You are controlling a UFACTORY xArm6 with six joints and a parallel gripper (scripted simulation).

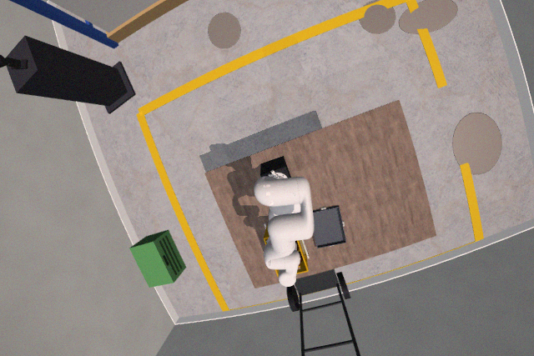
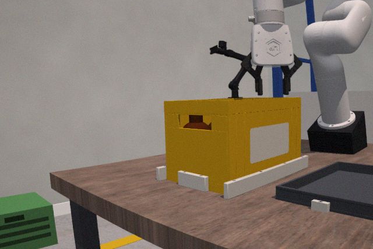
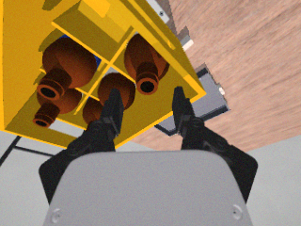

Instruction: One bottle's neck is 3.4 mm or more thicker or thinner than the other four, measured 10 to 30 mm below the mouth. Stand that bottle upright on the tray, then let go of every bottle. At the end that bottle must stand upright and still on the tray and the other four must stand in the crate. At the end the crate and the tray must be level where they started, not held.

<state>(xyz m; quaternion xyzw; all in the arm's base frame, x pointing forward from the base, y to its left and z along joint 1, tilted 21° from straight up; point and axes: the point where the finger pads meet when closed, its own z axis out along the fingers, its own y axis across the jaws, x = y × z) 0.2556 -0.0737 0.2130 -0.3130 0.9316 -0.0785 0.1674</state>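
The yellow crate lies 80 mm ahead of my hand, 50 mm to the right of it and 110 mm below it. From my hand the other things lie so: dark tray 110 mm ahead, 220 mm to the left, 190 mm below.
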